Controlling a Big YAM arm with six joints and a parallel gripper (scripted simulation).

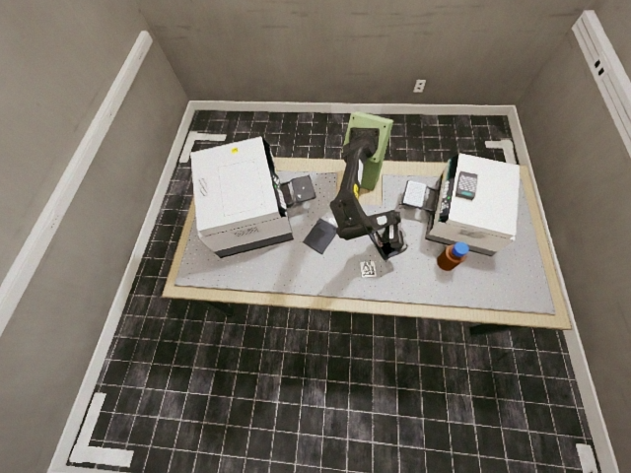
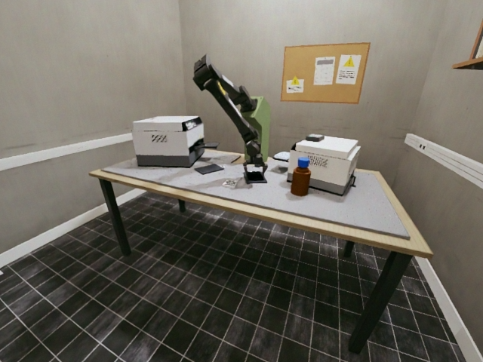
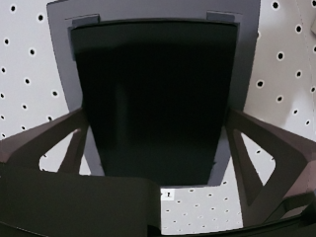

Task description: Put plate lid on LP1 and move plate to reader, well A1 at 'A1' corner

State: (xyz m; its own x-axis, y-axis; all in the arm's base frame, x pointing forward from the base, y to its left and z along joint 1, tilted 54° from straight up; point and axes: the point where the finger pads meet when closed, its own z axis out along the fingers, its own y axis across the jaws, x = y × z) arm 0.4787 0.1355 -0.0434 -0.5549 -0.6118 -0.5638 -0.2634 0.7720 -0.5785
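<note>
Right now the dark flat lid is right at my hand. The rest, counted from my hand: brown capped bottle (10 cm ahead, 27 cm to the left, 9 cm above); then white well plate (23 cm behind, 13 cm to the left, 8 cm above).
</note>
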